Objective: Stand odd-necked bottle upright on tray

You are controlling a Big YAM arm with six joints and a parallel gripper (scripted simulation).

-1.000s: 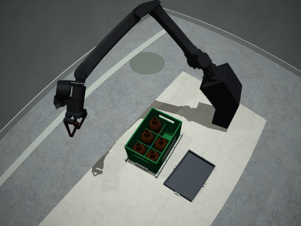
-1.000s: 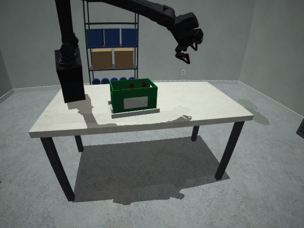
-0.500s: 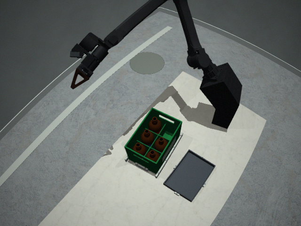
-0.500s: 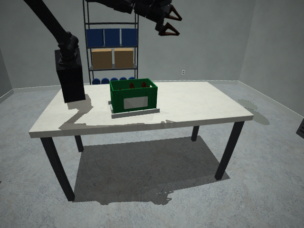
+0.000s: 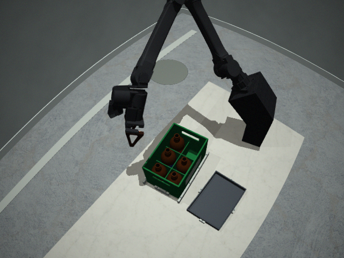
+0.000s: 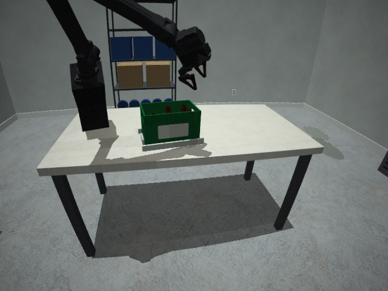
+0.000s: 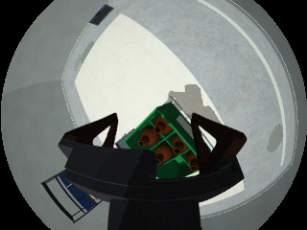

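Right now the crate is 13 cm behind my hand, 12 cm to the left of it and 24 cm below it. Also, from my hand: tray: 12 cm behind, 39 cm to the left, 32 cm below.
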